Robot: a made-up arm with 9 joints.
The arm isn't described. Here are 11 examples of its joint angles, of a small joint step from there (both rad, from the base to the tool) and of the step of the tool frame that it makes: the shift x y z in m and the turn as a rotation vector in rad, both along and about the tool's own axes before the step.
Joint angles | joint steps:
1: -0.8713 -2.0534 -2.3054 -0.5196 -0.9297 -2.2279 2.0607 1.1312 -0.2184 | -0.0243 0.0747 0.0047 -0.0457 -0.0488 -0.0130 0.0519 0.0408 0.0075
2: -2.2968 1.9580 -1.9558 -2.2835 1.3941 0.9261 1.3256 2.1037 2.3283 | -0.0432 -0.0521 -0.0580 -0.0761 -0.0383 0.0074 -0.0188 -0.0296 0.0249
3: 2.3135 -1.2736 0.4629 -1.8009 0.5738 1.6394 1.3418 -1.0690 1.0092 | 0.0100 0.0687 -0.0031 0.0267 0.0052 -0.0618 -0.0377 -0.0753 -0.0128
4: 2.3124 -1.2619 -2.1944 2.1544 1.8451 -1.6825 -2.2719 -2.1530 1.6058 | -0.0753 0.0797 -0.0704 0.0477 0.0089 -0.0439 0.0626 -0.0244 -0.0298
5: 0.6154 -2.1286 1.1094 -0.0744 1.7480 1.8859 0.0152 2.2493 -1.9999 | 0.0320 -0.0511 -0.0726 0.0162 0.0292 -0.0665 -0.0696 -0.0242 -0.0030
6: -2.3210 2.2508 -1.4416 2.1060 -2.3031 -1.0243 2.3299 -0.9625 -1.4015 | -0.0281 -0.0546 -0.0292 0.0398 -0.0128 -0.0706 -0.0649 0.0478 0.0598
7: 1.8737 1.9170 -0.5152 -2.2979 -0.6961 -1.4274 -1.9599 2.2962 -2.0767 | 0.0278 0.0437 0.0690 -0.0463 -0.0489 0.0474 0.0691 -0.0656 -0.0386
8: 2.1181 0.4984 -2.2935 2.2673 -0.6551 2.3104 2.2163 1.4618 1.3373 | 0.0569 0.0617 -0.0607 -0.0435 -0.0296 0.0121 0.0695 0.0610 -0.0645
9: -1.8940 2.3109 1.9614 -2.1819 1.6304 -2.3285 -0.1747 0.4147 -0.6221 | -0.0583 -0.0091 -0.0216 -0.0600 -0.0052 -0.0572 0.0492 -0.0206 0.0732
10: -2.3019 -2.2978 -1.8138 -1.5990 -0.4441 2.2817 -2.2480 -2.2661 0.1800 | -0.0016 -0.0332 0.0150 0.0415 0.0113 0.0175 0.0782 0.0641 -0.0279
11: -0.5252 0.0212 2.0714 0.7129 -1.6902 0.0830 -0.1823 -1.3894 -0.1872 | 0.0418 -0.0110 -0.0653 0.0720 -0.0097 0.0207 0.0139 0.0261 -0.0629
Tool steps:
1: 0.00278 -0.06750 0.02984 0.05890 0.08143 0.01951
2: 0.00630 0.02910 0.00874 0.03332 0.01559 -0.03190
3: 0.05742 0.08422 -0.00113 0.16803 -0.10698 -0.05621
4: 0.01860 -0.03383 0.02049 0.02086 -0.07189 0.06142
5: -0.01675 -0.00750 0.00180 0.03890 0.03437 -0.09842
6: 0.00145 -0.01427 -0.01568 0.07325 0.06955 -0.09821
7: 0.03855 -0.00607 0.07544 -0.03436 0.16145 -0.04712
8: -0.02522 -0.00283 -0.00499 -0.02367 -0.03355 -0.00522
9: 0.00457 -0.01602 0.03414 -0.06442 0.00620 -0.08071
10: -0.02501 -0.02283 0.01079 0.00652 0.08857 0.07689
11: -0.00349 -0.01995 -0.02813 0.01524 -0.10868 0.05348
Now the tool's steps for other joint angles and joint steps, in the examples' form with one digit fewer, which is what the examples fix.
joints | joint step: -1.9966 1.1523 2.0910 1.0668 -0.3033 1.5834 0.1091 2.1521 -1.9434 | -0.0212 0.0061 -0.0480 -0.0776 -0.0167 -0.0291 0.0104 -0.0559 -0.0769
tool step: -0.0068 -0.0377 -0.0069 -0.0440 0.0148 0.0645
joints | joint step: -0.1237 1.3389 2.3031 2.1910 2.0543 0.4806 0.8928 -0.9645 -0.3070 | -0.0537 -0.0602 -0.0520 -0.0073 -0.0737 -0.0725 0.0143 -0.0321 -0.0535
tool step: 0.0267 0.0175 0.0072 0.0846 -0.0474 0.1111
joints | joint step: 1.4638 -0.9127 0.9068 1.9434 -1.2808 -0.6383 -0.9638 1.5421 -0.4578 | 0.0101 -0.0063 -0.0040 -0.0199 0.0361 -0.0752 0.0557 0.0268 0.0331
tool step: 0.0042 0.0168 -0.0074 -0.0129 0.1312 -0.0764
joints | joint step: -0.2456 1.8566 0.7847 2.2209 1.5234 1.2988 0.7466 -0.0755 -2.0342 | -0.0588 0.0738 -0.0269 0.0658 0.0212 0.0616 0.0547 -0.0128 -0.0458
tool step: -0.0390 0.0276 -0.0108 0.1783 0.1126 0.0842
